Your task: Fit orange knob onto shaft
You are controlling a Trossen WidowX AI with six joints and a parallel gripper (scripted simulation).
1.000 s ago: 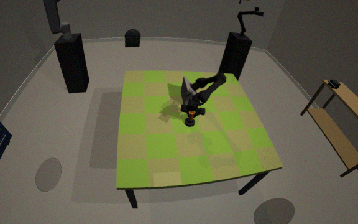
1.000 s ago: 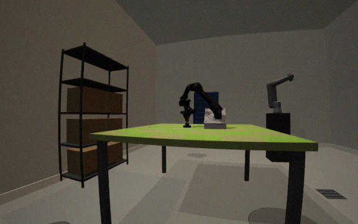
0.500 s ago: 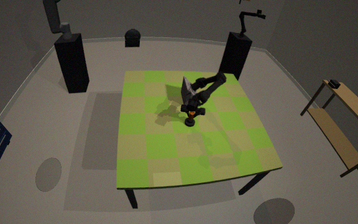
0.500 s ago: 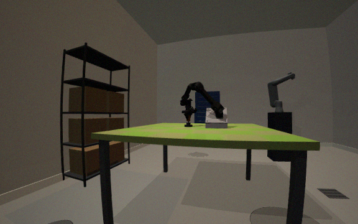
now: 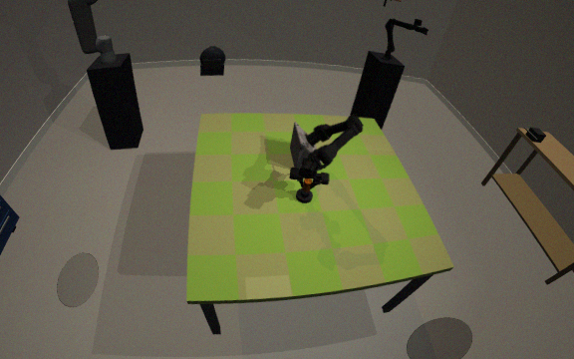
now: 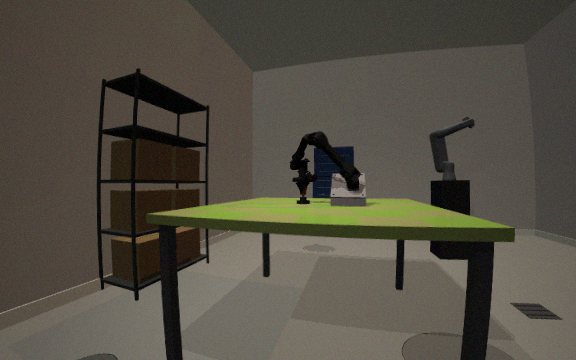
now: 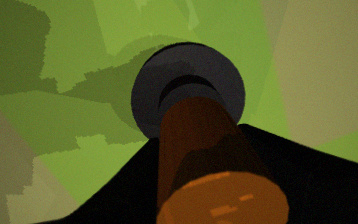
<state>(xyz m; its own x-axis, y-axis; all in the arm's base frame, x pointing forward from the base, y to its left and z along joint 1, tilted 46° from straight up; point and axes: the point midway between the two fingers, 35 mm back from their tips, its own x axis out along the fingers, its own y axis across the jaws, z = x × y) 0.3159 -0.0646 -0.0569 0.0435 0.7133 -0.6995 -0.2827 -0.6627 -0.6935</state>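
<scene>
Right now the orange knob is 30 mm above my gripper tip. From my gripper tip the other things lie so: round pedestal: 40 mm below.
</scene>
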